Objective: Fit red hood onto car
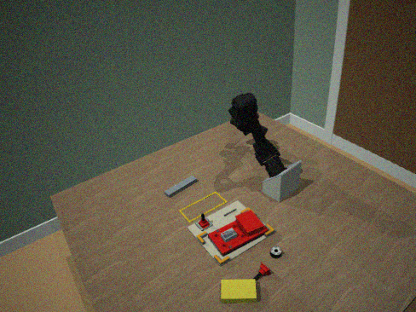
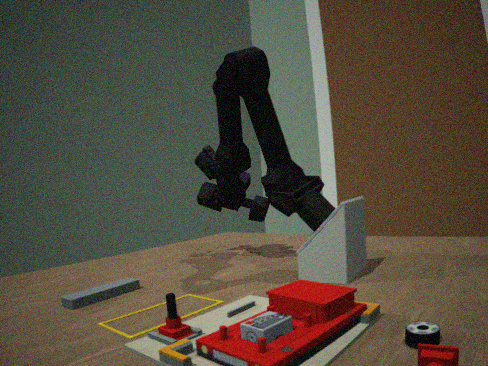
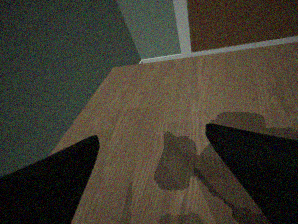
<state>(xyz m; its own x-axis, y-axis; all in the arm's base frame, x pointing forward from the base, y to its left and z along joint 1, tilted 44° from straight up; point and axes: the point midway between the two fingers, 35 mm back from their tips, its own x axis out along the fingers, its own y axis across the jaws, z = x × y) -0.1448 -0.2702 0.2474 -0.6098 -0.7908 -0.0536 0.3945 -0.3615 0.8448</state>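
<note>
The red hood is 40 cm ahead of my gripper tip, 48 cm to the left of it and 6 cm below it. Also, from my gripper tip: black wheel (39 cm ahead, 63 cm to the left, 9 cm below); then yellow block (59 cm ahead, 68 cm to the left, 8 cm below); then engine block (49 cm ahead, 49 cm to the left, 7 cm below).
</note>
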